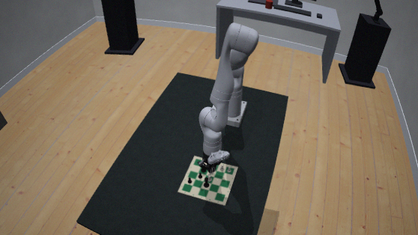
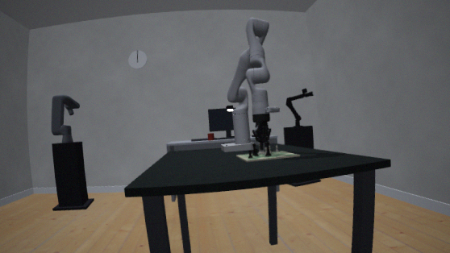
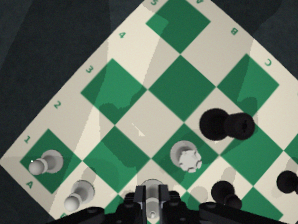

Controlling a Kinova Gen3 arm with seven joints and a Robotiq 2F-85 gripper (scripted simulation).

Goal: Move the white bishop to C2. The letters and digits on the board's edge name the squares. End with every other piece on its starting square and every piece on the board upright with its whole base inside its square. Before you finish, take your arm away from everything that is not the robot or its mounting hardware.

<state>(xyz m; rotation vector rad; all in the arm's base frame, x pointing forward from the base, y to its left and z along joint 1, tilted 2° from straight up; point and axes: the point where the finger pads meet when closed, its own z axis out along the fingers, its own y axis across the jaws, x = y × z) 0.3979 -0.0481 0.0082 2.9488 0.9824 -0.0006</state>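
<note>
Right now the green-and-cream chessboard is 4 cm below my hand, 4 cm ahead of it and 1 cm to the right of it. The rest, counted from my hand: black chess piece (7 cm ahead, 1 cm to the right).
</note>
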